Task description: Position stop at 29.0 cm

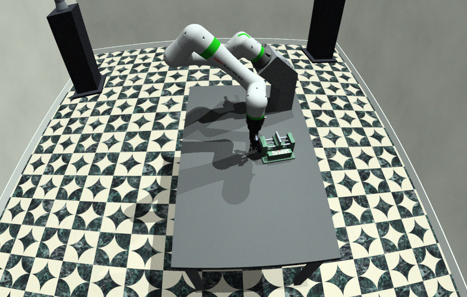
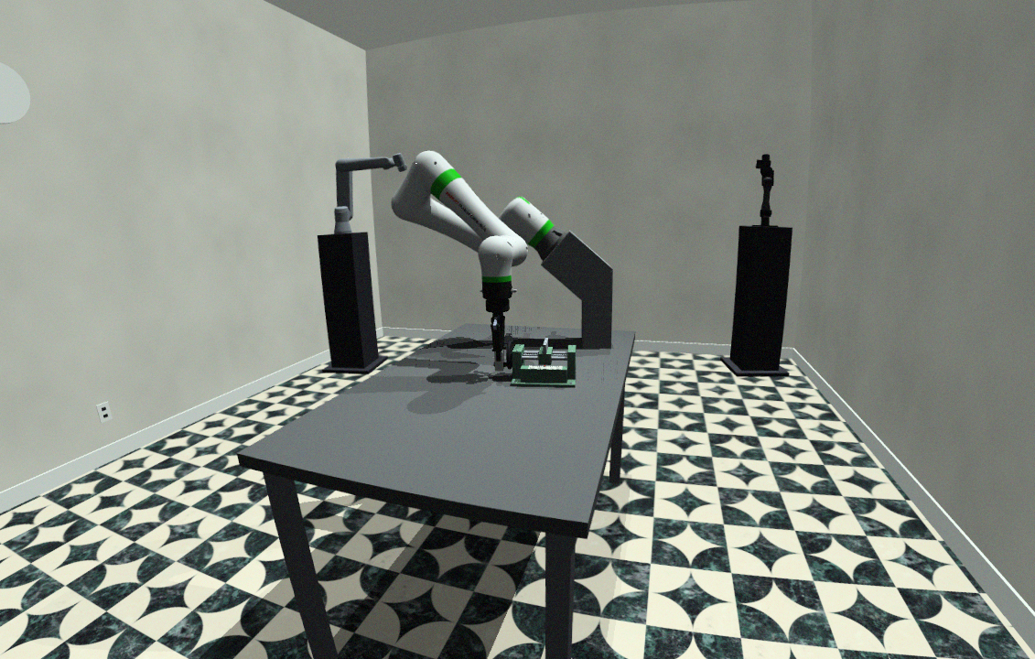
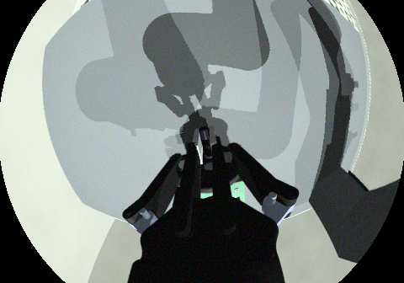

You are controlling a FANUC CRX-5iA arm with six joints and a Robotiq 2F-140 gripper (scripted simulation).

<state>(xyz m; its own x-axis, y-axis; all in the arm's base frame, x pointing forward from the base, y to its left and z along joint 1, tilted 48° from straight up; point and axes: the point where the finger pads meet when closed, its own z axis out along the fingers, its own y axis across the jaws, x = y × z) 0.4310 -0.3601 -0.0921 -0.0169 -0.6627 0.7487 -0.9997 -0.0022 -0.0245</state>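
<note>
Right now the black handwheel is 2 cm to the left of my hand and 1 cm below it. Also, from my hand: green stop fixture (15 cm to the left, 3 cm above, 1 cm ahead).
</note>
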